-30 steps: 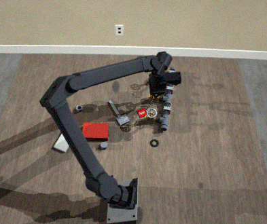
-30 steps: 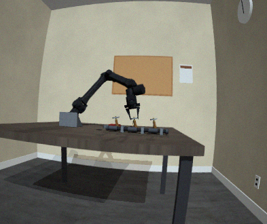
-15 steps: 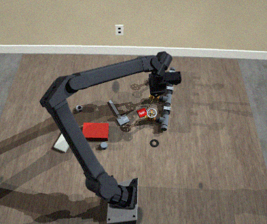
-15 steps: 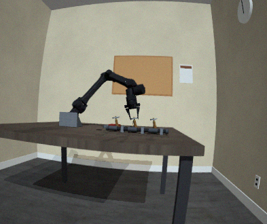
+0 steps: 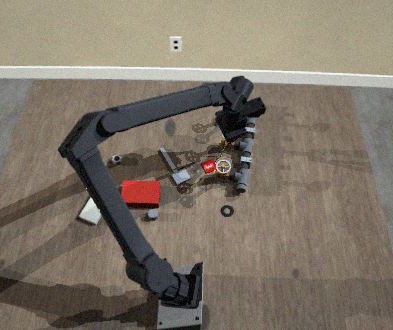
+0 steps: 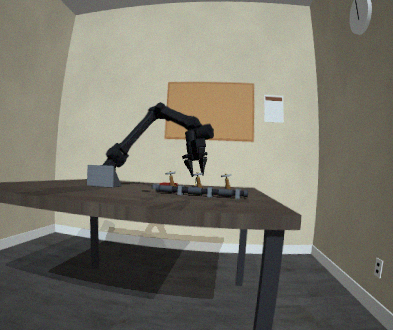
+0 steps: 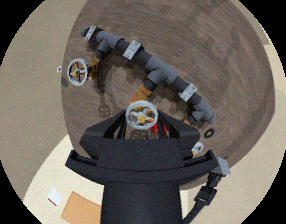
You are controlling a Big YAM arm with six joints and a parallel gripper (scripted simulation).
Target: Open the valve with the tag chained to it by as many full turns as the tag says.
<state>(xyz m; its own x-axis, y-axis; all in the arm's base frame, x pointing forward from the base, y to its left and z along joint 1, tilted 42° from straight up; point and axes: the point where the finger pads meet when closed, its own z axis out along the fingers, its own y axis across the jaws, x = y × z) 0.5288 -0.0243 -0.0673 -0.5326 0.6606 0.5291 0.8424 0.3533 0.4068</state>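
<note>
My hand is 9 cm above the red tag, 7 cm past it and 4 cm to the right of it. From my hand the other things lie so: grey hammer-like tool 17 cm to the left, 11 cm behind, 9 cm below; small grey cylinder 29 cm behind, 20 cm to the left, 8 cm below; red block 25 cm to the left, 23 cm behind, 8 cm below.
</note>
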